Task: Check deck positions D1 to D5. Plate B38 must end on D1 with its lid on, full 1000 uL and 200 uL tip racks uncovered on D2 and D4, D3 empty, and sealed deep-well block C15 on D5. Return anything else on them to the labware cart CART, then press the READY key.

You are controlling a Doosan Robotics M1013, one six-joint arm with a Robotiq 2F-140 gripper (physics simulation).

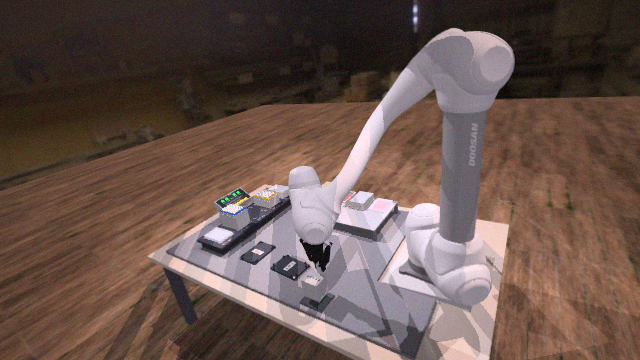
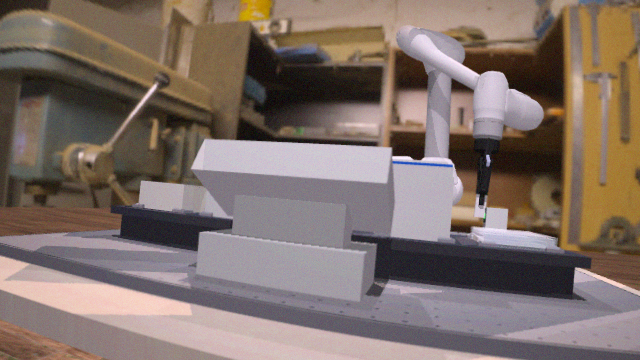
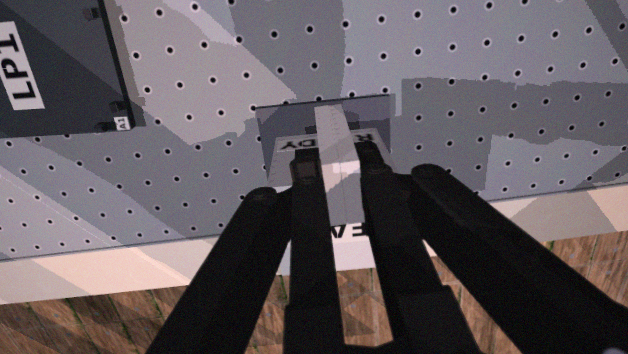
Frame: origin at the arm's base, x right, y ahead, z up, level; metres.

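Seen in the pictures: gripper, fingertip midpoint: [image 2: 479, 217] [image 3: 330, 130].
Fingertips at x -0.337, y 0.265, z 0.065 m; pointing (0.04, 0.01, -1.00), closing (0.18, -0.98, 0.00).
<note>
Offsets run from my fingertips to a thing's middle. "spot": to the spot under its first point.
My gripper [image 1: 318, 272] [image 2: 481, 206] [image 3: 330, 130] is shut with its light pads together and nothing between them. It points down over the grey READY key box @[dx -0.047, dy -0.004, dz -0.021 m] [image 1: 313, 287] [image 2: 496, 218] [image 3: 281, 162], hiding part of its label; contact cannot be told. On the dark deck [image 1: 210, 246] [image 2: 475, 272], a white plate @[dx -0.061, dy +0.667, dz -0.011 m] [image 1: 218, 235] [image 2: 515, 237] lies at the near end. A blue-edged tip rack @[dx +0.061, dy +0.689, dz +0.026 m] [image 1: 233, 216] [image 2: 422, 200], a yellow-edged rack @[dx +0.305, dy +0.730, dz +0.009 m] [image 1: 266, 198] and a pale block @[dx +0.428, dy +0.751, dz -0.002 m] [image 1: 280, 191] [image 2: 162, 195] stand farther along. No item shows between the two racks. Position labels are unreadable.
The labware cart @[spot: dx +0.421, dy +0.151, dz -0.072 m] [image 1: 357, 228] holds a grey box @[dx +0.558, dy +0.213, dz +0.008 m] [image 1: 362, 200] and a pink-topped item @[dx +0.574, dy +0.106, dz +0.000 m] [image 1: 381, 205]. A black LP1 stand [image 1: 289, 266] [image 3: 55, 75] and another black stand [image 1: 258, 252] lie between the deck and key box. A display @[spot: dx +0.157, dy +0.852, dz +0.049 m] [image 1: 232, 198] [image 2: 295, 180] with green marks stands behind the deck.
</note>
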